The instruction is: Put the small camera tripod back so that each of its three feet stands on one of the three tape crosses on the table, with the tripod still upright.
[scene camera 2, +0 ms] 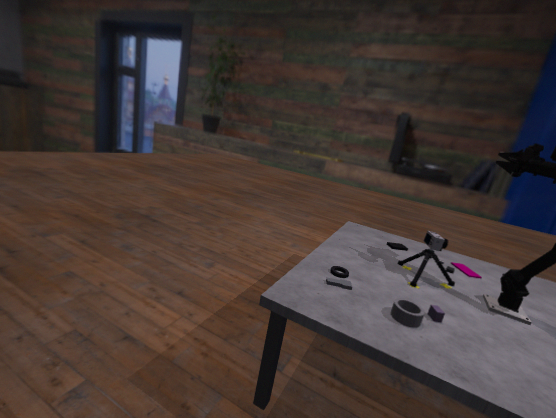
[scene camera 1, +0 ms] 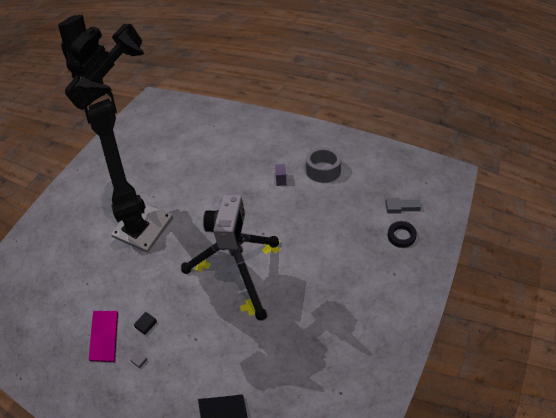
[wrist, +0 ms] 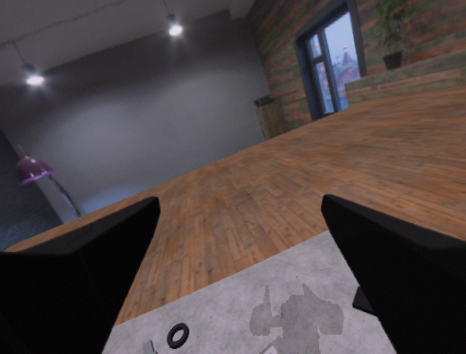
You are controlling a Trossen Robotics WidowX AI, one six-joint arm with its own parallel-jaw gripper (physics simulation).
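Places are measured from the arm's base along level axes (x down, y ahead, z right), in millimetres.
Where they show: gripper, fingertip midpoint: (scene camera 2: 497,157) (scene camera 1: 126,70) (wrist: 241,203); arm's base, origin of the base link: (scene camera 2: 507,306) (scene camera 1: 135,227).
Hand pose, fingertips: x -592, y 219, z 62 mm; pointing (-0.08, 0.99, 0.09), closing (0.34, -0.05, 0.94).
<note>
Things, the pixels of their top centre, and the offset from my fingertips. "spot": a spot on its surface instead.
- foot, surface spot: (scene camera 1: 186,268) spot: dx +587, dy +3, dz -29 mm
- left cross, middle of its top: (scene camera 1: 200,263) dx +605, dy +14, dz -71 mm
- front cross, middle of its top: (scene camera 1: 251,306) dx +605, dy +195, dz -29 mm
- right cross, middle of its top: (scene camera 1: 271,246) dx +605, dy +133, dz -211 mm
- grey ring-shaped bowl, middle of its top: (scene camera 1: 323,158) (scene camera 2: 409,306) dx +558, dy +109, dz -522 mm
- purple block, middle of its top: (scene camera 1: 280,169) (scene camera 2: 437,308) dx +566, dy +25, dz -428 mm
- grey flat piece, middle of its top: (scene camera 1: 403,203) (scene camera 2: 339,281) dx +591, dy +374, dz -508 mm
- black ring, middle of its top: (scene camera 1: 402,232) (scene camera 2: 340,270) (wrist: 177,334) dx +591, dy +413, dz -407 mm
- magenta slab, middle of its top: (scene camera 1: 102,335) (scene camera 2: 465,269) dx +598, dy -58, dz +260 mm
- small dark block, middle of its top: (scene camera 1: 144,321) dx +591, dy +12, dz +160 mm
- small grey block, middle of its top: (scene camera 1: 138,358) dx +594, dy +64, dz +254 mm
- black slab, middle of its top: (scene camera 1: 222,410) (wrist: 373,301) (scene camera 2: 397,245) dx +591, dy +306, dz +247 mm
The small black tripod (scene camera 1: 248,280) (scene camera 2: 422,269) stands upright on its three spread legs, with a grey-white camera (scene camera 1: 229,222) (scene camera 2: 435,241) on top. Its three feet are close to the yellow tape crosses. In scene camera 1, one foot (scene camera 1: 186,268) shows left of the left cross (scene camera 1: 202,265), one foot (scene camera 1: 260,314) at the lower right of the front cross (scene camera 1: 247,307), and one foot (scene camera 1: 273,241) over the upper part of the right cross (scene camera 1: 270,249). My gripper (scene camera 1: 125,71) (scene camera 2: 501,158) (wrist: 241,203) is open and empty, high above the table and away from the tripod.
A grey ring-shaped bowl (scene camera 1: 323,172) (scene camera 2: 407,315), purple block (scene camera 1: 281,175), grey flat piece (scene camera 1: 402,205), black ring (scene camera 1: 391,241) (wrist: 171,340), magenta slab (scene camera 1: 104,336), small dark block (scene camera 1: 145,323), small grey block (scene camera 1: 139,359) and black slab (scene camera 1: 223,407) lie around the tripod.
</note>
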